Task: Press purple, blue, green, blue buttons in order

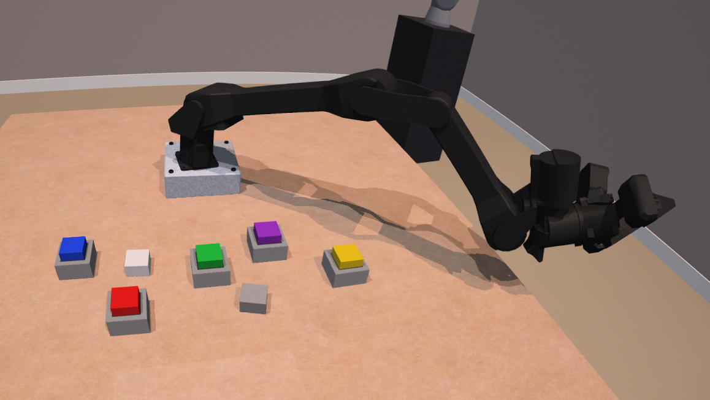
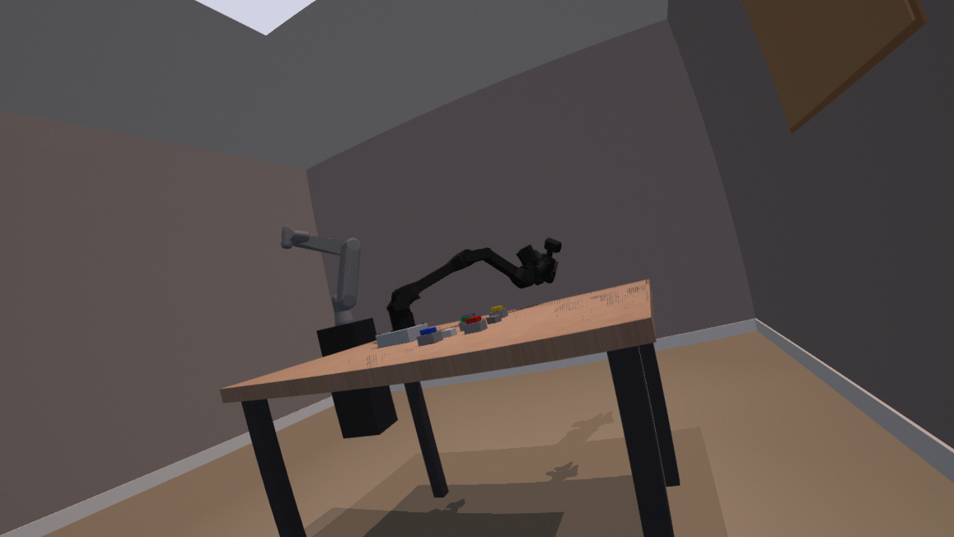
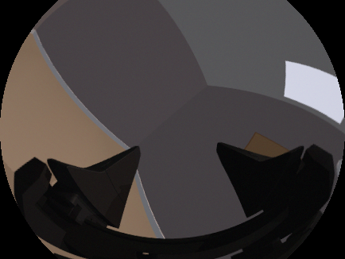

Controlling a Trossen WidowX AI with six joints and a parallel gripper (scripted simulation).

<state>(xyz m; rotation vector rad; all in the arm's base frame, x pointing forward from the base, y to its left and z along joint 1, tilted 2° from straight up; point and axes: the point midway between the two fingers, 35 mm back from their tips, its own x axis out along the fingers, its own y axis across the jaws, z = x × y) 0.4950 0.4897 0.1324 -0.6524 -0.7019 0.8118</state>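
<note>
Now: the purple button 300 mm behind my gripper tip, 470 mm to the right of it and 150 mm below it. Also, from my gripper tip: yellow button (230 mm behind, 390 mm to the right, 150 mm below); then green button (280 mm behind, 560 mm to the right, 150 mm below); then grey block (210 mm behind, 520 mm to the right, 170 mm below).
</note>
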